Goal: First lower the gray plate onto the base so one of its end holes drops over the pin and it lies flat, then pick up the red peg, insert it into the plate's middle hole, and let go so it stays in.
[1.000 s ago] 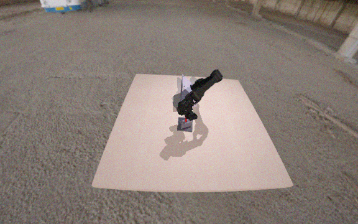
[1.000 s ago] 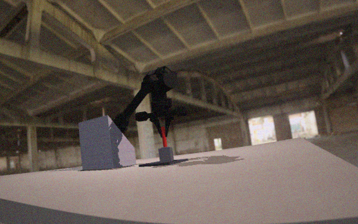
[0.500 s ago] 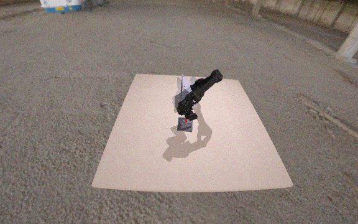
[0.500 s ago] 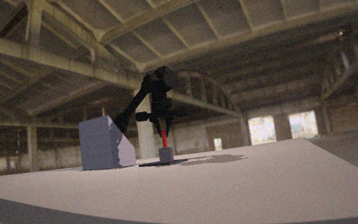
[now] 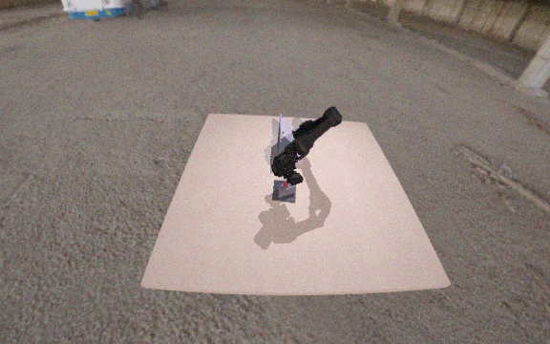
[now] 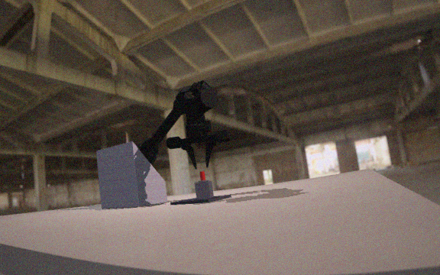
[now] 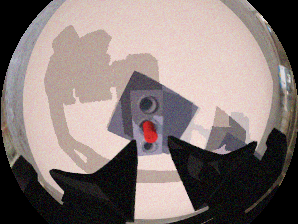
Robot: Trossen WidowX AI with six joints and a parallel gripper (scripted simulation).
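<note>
Right now the red peg is 50 mm below my gripper tip. The rest, counted from my gripper tip: dark flat base: 10 mm behind, 20 mm to the left, 90 mm below; then gray plate: 50 mm below.
</note>
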